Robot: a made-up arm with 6 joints. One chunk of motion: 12 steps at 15 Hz.
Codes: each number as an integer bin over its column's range. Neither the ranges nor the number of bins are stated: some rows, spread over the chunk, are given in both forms.
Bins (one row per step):
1: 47 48 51 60 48 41
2: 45 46 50 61 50 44
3: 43 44 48 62 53 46
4: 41 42 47 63 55 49
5: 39 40 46 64 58 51
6: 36 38 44 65 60 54
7: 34 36 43 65 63 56
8: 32 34 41 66 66 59
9: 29 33 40 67 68 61
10: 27 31 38 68 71 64
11: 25 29 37 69 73 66
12: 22 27 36 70 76 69
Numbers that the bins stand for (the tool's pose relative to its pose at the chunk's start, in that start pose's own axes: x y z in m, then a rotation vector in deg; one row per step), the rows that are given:
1: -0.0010 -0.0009 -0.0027 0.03 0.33 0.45
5: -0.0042 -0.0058 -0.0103 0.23 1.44 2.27
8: -0.0071 -0.0094 -0.0179 0.33 2.33 3.73
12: -0.0111 -0.0136 -0.0255 0.54 3.44 5.55
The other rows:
2: -0.0018 -0.0021 -0.0042 0.08 0.56 1.00
3: -0.0026 -0.0033 -0.0073 0.13 0.89 1.36
4: -0.0034 -0.0045 -0.0088 0.18 1.11 1.91
6: -0.0055 -0.0070 -0.0133 0.28 1.67 2.82
7: -0.0063 -0.0082 -0.0148 0.28 2.00 3.18
9: -0.0083 -0.0100 -0.0194 0.38 2.56 4.09
10: -0.0091 -0.0112 -0.0224 0.43 2.89 4.64
11: -0.0099 -0.0124 -0.0239 0.48 3.11 5.00

